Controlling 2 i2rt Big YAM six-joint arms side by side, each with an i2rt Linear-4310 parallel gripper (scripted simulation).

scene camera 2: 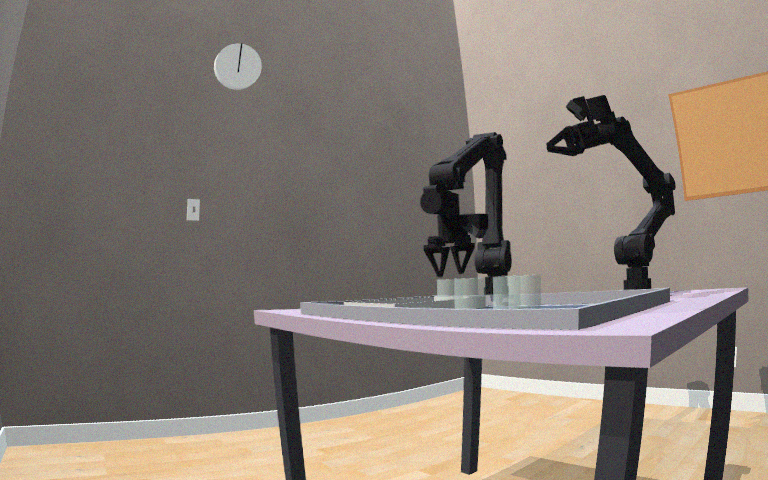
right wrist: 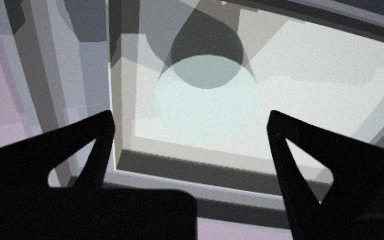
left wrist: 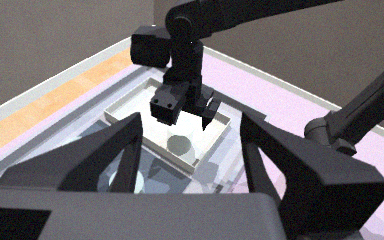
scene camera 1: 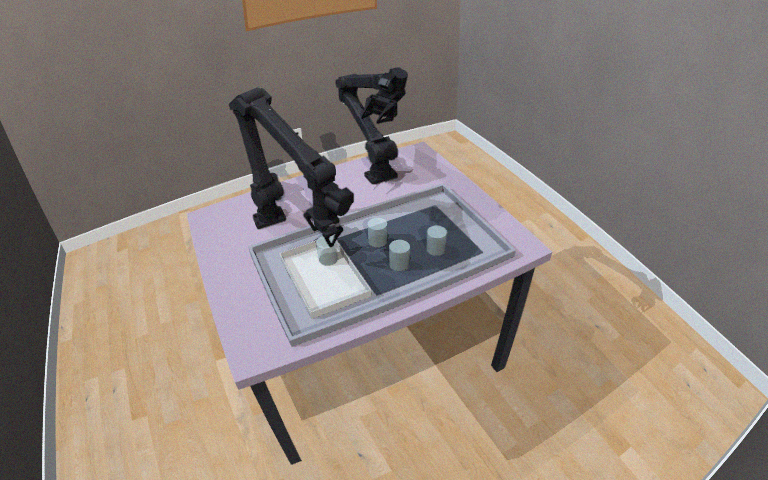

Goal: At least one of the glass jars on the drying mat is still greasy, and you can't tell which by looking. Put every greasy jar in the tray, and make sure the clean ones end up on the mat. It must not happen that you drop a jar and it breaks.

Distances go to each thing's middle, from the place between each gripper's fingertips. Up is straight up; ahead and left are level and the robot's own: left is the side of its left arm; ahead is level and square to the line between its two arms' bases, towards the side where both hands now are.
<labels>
The dark drying mat (scene camera 1: 372,262) is 270 mm to the left of my right hand (scene camera 2: 450,275), 100 mm ahead of it and 90 mm below it. From my right hand the other things lie so: white tray (scene camera 1: 318,285) (90 mm below, 70 mm ahead, 50 mm to the right).
Now: left hand (scene camera 2: 546,147) 400 mm above the dark drying mat and 220 mm short of it. Round my left hand: white tray: 390 mm below, 320 mm to the right, 190 mm ahead.
</labels>
